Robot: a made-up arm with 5 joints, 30 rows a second.
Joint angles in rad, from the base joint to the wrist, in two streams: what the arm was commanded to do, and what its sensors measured. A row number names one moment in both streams.
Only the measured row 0 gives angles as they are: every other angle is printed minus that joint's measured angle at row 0.
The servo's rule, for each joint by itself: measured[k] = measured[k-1] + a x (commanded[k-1-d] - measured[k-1]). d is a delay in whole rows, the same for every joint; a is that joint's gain. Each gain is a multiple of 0.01, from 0.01 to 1. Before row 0 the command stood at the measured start. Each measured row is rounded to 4 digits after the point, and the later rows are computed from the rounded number. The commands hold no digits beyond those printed.
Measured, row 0: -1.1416, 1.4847, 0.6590, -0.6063, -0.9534
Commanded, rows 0 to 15: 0.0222, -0.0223, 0.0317, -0.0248, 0.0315; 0.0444, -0.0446, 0.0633, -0.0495, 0.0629; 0.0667, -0.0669, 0.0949, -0.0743, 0.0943; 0.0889, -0.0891, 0.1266, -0.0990, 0.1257; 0.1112, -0.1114, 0.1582, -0.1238, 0.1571; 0.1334, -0.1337, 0.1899, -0.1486, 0.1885; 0.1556, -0.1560, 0.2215, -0.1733, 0.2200; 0.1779, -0.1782, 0.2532, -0.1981, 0.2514; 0.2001, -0.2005, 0.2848, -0.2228, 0.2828; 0.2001, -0.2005, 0.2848, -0.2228, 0.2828; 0.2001, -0.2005, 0.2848, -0.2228, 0.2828; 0.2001, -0.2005, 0.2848, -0.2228, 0.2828; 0.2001, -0.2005, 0.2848, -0.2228, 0.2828; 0.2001, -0.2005, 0.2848, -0.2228, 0.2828; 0.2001, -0.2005, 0.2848, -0.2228, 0.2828; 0.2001, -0.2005, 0.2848, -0.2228, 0.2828
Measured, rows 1 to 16: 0.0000, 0.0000, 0.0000, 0.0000, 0.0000; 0.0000, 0.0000, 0.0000, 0.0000, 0.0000; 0.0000, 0.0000, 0.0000, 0.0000, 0.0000; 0.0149, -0.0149, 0.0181, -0.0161, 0.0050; 0.0347, -0.0348, 0.0439, -0.0378, 0.0143; 0.0561, -0.0563, 0.0730, -0.0615, 0.0271; 0.0781, -0.0783, 0.1036, -0.0859, 0.0429; 0.1003, -0.1005, 0.1347, -0.1105, 0.0612; 0.1225, -0.1227, 0.1662, -0.1353, 0.0816; 0.1447, -0.1450, 0.1977, -0.1600, 0.1037; 0.1669, -0.1672, 0.2293, -0.1848, 0.1273; 0.1891, -0.1895, 0.2609, -0.2095, 0.1522; 0.1965, -0.1969, 0.2745, -0.2181, 0.1731; 0.1989, -0.1993, 0.2804, -0.2212, 0.1907; 0.1997, -0.2001, 0.2829, -0.2222, 0.2054; 0.2000, -0.2004, 0.2840, -0.2226, 0.2178
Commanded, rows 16 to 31: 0.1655, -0.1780, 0.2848, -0.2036, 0.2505; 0.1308, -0.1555, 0.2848, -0.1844, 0.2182; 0.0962, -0.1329, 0.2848, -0.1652, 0.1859; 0.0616, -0.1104, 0.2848, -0.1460, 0.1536; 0.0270, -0.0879, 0.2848, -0.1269, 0.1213; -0.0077, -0.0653, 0.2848, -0.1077, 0.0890; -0.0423, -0.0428, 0.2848, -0.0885, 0.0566; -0.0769, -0.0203, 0.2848, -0.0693, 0.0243; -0.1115, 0.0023, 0.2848, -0.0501, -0.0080; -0.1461, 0.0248, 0.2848, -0.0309, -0.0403; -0.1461, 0.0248, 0.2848, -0.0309, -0.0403; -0.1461, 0.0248, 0.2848, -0.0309, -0.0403; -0.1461, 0.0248, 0.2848, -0.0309, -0.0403; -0.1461, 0.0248, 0.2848, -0.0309, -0.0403; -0.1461, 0.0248, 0.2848, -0.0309, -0.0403; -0.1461, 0.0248, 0.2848, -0.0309, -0.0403
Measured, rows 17 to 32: 0.2001, -0.2005, 0.2845, -0.2227, 0.2282; 0.2001, -0.2005, 0.2847, -0.2228, 0.2369; 0.2001, -0.2005, 0.2848, -0.2228, 0.2442; 0.1769, -0.1854, 0.2848, -0.2103, 0.2452; 0.1460, -0.1654, 0.2848, -0.1935, 0.2409; 0.1126, -0.1436, 0.2848, -0.1751, 0.2321; 0.0784, -0.1214, 0.2848, -0.1562, 0.2195; 0.0440, -0.0990, 0.2848, -0.1372, 0.2038; 0.0094, -0.0764, 0.2848, -0.1180, 0.1854; -0.0252, -0.0539, 0.2848, -0.0988, 0.1648; -0.0598, -0.0314, 0.2848, -0.0796, 0.1423; -0.0944, -0.0088, 0.2848, -0.0604, 0.1183; -0.1290, 0.0137, 0.2848, -0.0412, 0.0929; -0.1405, 0.0211, 0.2848, -0.0345, 0.0716; -0.1443, 0.0236, 0.2848, -0.0322, 0.0537; -0.1455, 0.0244, 0.2848, -0.0314, 0.0387
